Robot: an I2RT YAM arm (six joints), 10 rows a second.
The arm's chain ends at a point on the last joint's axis. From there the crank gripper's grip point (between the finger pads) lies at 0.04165 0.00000 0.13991 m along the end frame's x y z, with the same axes.
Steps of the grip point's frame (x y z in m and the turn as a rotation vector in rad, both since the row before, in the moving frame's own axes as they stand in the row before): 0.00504 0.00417 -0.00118 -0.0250 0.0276 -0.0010; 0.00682 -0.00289 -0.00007 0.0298 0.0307 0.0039; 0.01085 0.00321 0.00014 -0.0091 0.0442 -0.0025; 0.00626 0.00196 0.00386 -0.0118 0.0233 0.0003; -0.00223 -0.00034 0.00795 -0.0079 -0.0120 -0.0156; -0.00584 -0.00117 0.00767 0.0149 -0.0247 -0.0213; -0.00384 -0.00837 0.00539 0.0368 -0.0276 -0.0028; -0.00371 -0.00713 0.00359 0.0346 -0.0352 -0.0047; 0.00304 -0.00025 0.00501 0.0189 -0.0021 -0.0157; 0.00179 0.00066 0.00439 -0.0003 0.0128 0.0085
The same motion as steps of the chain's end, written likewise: 0.00119 0.00073 0.00007 -0.0250 0.0276 -0.0010; 0.00254 0.00109 0.00133 0.0298 0.0307 0.0039; 0.00471 0.00206 0.00212 -0.0091 0.0442 -0.0025; 0.00301 0.00030 0.00488 -0.0118 0.0233 0.0003; -0.00055 -0.00081 0.00746 -0.0079 -0.0120 -0.0156; -0.00234 0.00177 0.00671 0.0149 -0.0247 -0.0213; 0.00004 -0.00309 0.00439 0.0368 -0.0276 -0.0028; 0.00125 -0.00208 0.00230 0.0346 -0.0352 -0.0047; 0.00336 0.00305 0.00495 0.0189 -0.0021 -0.0157; 0.00000 0.00026 0.00493 -0.0003 0.0128 0.0085
